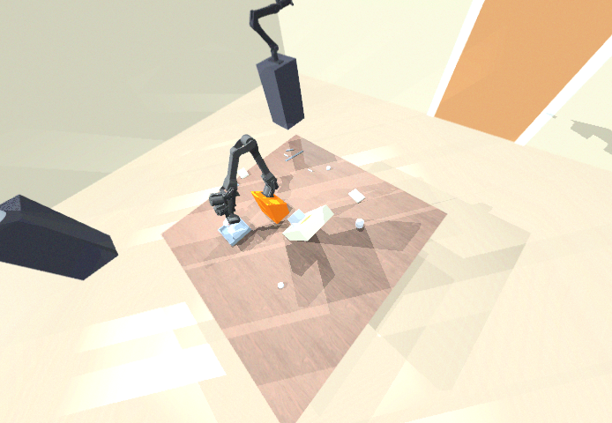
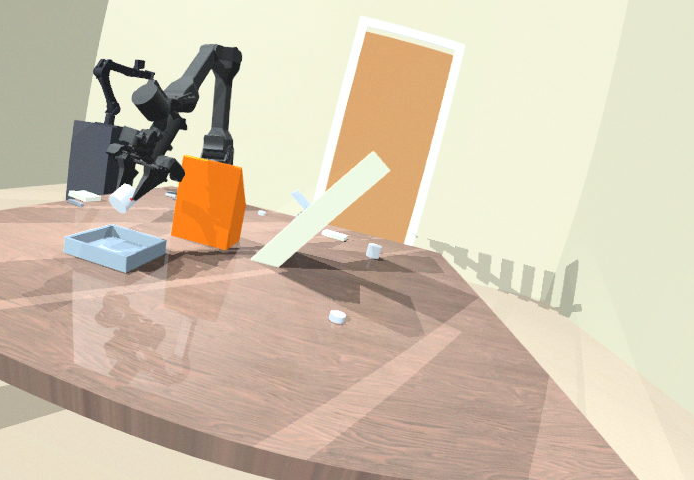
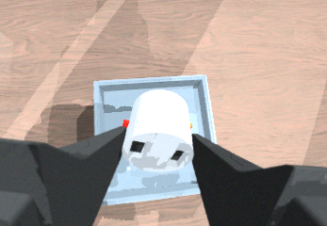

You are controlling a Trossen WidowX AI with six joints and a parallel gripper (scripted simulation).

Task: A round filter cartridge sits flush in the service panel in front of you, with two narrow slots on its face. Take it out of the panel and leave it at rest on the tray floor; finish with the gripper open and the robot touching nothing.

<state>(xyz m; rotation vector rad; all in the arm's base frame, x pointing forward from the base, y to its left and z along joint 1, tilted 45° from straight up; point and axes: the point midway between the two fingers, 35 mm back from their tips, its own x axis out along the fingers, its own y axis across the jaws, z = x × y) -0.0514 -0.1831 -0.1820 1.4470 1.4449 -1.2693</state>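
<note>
The round white filter cartridge lies right at my gripper tip. From my gripper tip the other things lie so: cream service panel (38 cm ahead, 28 cm to the left, 4 cm above); light blue tray (11 cm below, 1 cm to the right).
</note>
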